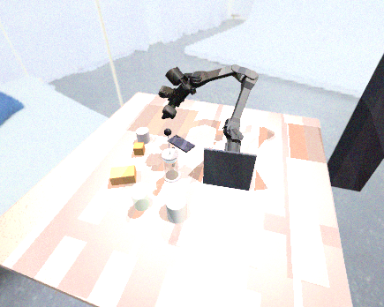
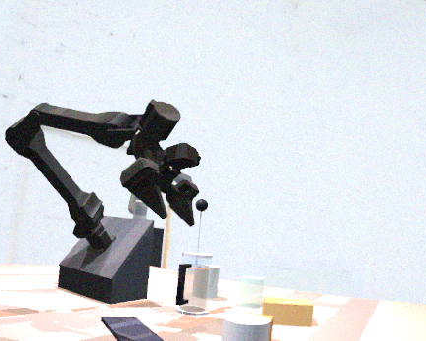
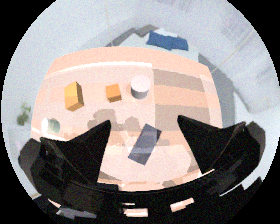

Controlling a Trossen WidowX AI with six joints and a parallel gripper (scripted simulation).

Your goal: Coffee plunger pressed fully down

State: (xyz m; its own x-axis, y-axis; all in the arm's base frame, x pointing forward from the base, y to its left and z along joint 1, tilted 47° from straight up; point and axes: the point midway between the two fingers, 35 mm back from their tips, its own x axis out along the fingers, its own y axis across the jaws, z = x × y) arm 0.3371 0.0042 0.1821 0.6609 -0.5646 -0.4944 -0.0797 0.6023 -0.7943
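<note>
Right now the glass coffee press is 100 mm behind my gripper tip, 190 mm to the left of it and 80 mm below it. From my gripper tip the other things lie so: greenish glass (30 mm behind, 400 mm to the left, 170 mm below); then grey cup (150 mm ahead, 10 mm to the right, 180 mm below); then dark flat slab (70 mm behind, 30 mm to the right, 210 mm below).
</note>
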